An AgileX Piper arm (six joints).
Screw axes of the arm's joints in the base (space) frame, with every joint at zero. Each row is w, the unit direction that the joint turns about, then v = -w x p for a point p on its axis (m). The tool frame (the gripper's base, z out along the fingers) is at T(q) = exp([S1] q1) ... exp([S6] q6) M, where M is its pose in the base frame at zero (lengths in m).
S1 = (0, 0, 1, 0.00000, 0.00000, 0.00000)
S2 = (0, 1, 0, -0.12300, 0.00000, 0.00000)
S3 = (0, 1, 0, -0.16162, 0.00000, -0.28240)
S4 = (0.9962, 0, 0.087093, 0.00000, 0.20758, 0.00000)
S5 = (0, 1, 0, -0.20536, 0.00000, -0.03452)
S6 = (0.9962, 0, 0.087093, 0.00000, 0.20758, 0.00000)
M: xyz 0.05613 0.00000 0.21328 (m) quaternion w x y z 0.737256 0 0.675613 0
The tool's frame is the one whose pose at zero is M.
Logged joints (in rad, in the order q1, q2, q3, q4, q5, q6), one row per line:
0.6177, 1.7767, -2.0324, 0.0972, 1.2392, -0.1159
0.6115, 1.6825, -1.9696, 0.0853, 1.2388, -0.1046
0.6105, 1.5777, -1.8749, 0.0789, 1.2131, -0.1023
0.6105, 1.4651, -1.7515, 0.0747, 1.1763, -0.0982
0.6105, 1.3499, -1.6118, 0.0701, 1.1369, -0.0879
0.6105, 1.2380, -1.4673, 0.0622, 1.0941, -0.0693
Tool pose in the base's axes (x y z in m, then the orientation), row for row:
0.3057, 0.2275, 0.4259, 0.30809, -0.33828, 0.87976, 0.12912
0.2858, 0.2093, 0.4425, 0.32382, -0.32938, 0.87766, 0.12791
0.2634, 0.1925, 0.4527, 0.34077, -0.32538, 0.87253, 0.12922
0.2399, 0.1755, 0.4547, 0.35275, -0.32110, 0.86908, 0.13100
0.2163, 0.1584, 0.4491, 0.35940, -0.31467, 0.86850, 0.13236
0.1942, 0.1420, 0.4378, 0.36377, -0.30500, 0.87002, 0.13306
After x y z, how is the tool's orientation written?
As a quaternion, w x y z.
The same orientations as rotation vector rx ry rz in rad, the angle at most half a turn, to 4 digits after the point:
-0.8944, 2.3259, 0.3414
-0.8641, 2.3025, 0.3356
-0.8466, 2.2702, 0.3362
-0.8306, 2.2482, 0.3389
-0.8114, 2.2396, 0.3413
-0.7848, 2.2388, 0.3424

